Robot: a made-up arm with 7 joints. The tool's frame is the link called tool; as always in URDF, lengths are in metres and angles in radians. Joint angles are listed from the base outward.
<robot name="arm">
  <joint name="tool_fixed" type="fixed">
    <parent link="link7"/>
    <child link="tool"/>
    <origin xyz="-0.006 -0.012 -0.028" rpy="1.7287 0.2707 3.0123"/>
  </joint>
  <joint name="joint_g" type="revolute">
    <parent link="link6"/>
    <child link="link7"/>
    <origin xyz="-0.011 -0.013 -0.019" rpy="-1.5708 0 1.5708"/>
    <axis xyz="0 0 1"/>
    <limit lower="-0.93" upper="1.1"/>
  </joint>
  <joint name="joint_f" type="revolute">
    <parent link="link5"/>
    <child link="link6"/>
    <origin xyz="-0.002 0.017 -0.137" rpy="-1.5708 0 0"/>
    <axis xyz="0 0 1"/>
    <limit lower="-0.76" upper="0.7"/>
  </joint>
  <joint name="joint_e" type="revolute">
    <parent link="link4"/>
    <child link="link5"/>
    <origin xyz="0.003 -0.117 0.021" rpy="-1.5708 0 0"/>
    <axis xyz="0 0 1"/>
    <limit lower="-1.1" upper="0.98"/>
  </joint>
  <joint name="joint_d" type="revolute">
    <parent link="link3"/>
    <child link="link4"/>
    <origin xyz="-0.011 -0.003 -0.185" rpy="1.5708 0 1.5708"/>
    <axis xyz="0 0 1"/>
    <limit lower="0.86" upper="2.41"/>
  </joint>
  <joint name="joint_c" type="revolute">
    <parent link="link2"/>
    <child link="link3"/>
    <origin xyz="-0.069 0.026 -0.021" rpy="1.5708 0 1.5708"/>
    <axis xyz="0 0 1"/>
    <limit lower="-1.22" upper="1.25"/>
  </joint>
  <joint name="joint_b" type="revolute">
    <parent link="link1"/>
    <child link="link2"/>
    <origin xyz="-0.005 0.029 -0.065" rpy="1.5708 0 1.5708"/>
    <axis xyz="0 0 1"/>
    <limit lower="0.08" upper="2"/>
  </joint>
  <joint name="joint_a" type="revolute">
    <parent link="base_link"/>
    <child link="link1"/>
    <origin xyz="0.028 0.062 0.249" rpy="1.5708 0 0"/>
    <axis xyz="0 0 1"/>
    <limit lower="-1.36" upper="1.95"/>
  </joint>
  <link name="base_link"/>
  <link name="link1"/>
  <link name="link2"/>
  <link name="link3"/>
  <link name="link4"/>
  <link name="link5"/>
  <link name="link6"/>
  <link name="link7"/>
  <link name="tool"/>
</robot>
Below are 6 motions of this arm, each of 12 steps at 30 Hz.
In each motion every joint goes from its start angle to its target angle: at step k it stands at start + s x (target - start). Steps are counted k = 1, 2, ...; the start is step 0. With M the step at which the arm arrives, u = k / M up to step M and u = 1 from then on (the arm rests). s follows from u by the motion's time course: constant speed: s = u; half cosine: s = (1 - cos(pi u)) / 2; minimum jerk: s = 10 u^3 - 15 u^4 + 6 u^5.
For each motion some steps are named. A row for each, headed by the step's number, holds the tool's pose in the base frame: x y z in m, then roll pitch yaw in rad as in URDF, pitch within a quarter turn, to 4 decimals.
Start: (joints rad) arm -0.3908 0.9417 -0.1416 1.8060 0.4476 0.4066 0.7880
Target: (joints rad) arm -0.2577 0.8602 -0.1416 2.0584 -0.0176 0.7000 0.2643
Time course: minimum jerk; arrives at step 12
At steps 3, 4, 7, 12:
3: 0.1800 0.2358 0.0628 -1.2789 -1.1179 2.1612
4: 0.1814 0.2286 0.0692 -1.4681 -1.1375 2.3512
7: 0.1837 0.1994 0.0970 -2.2038 -1.0103 3.1090
12: 0.1810 0.1777 0.1188 -2.4634 -0.7544 -2.8680

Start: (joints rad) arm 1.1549 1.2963 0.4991 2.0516 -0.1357 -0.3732 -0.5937
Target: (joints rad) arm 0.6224 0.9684 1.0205 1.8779 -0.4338 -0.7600 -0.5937
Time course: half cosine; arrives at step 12
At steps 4, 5, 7, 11, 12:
4: 0.0522 0.3009 0.3951 0.8234 0.6653 0.2523
5: 0.0568 0.3113 0.3897 0.7982 0.6726 0.2562
7: 0.0651 0.3345 0.3735 0.7391 0.7064 0.2745
11: 0.0704 0.3662 0.3410 0.6580 0.7951 0.3235
12: 0.0704 0.3677 0.3392 0.6544 0.8007 0.3266

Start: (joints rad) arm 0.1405 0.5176 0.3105 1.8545 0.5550 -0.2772 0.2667
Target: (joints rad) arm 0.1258 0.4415 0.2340 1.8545 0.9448 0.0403 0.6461
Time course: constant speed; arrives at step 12
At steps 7, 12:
7: 0.2314 0.2465 0.1603 -1.3571 0.3918 2.8314
12: 0.2378 0.2379 0.1538 -1.2466 0.3569 2.5905

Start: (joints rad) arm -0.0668 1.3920 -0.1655 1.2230 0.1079 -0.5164 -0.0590
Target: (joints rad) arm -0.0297 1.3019 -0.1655 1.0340 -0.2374 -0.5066 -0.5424
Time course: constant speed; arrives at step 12
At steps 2, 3, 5, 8, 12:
2: 0.2033 0.4424 0.1426 -2.7036 0.0156 -2.9714
3: 0.2018 0.4445 0.1402 -2.7160 0.0471 -2.9533
5: 0.1987 0.4486 0.1351 -2.7399 0.1103 -2.9209
8: 0.1940 0.4544 0.1271 -2.7746 0.2046 -2.8817
12: 0.1872 0.4615 0.1158 -2.8203 0.3285 -2.8471

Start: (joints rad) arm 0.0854 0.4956 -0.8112 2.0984 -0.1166 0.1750 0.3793
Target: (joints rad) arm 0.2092 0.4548 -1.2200 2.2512 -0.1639 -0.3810 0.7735
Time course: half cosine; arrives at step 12
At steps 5, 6, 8, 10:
5: 0.1274 0.0155 0.1132 -2.0038 -0.1740 1.8451
6: 0.1195 0.0106 0.1151 -2.0390 -0.1308 1.7205
8: 0.1040 0.0028 0.1187 -2.1273 -0.0596 1.4824
10: 0.0925 -0.0016 0.1213 -2.2068 -0.0200 1.3103

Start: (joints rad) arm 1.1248 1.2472 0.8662 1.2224 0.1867 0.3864 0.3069
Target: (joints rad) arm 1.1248 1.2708 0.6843 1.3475 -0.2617 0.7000 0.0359
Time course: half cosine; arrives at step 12
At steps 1, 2, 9, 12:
1: 0.0130 0.4787 0.3934 -0.9646 0.5065 -1.8863
2: 0.0141 0.4765 0.3955 -0.9782 0.4843 -1.8713
9: 0.0366 0.4407 0.4259 -1.1782 0.2089 -1.5245
12: 0.0419 0.4340 0.4305 -1.2126 0.1755 -1.4410

